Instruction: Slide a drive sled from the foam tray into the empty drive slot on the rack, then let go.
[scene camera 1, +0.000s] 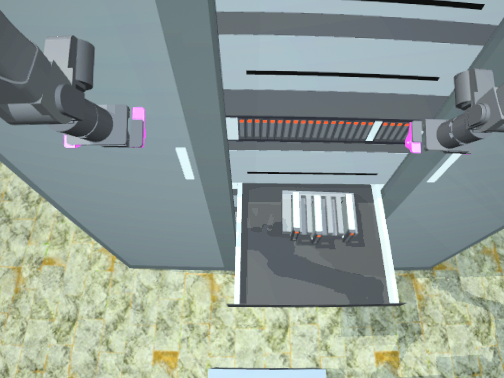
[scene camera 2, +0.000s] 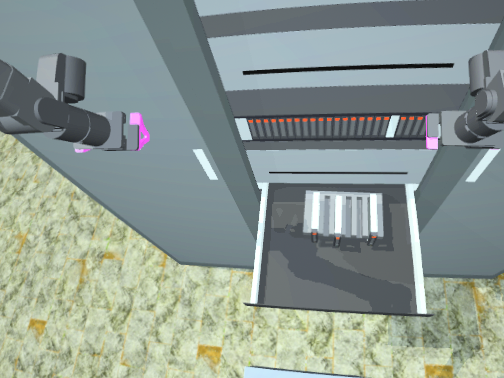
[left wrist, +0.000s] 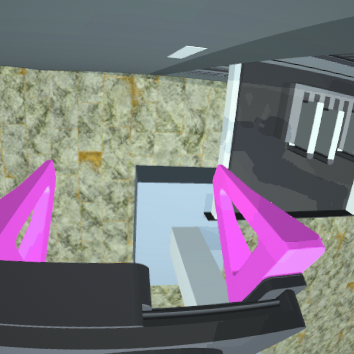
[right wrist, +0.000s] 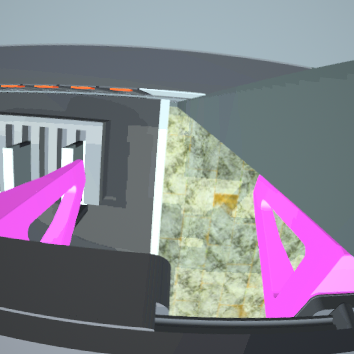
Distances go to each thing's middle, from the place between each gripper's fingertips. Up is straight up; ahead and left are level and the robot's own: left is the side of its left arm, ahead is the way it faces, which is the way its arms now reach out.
Now: right hand 290 mm above the foam tray (scene camera 2: 354, 214), 210 mm to the right of it and 60 mm past it.
The foam tray is 45 cm to the right of my left hand, 41 cm below it and 1 cm ahead of it.
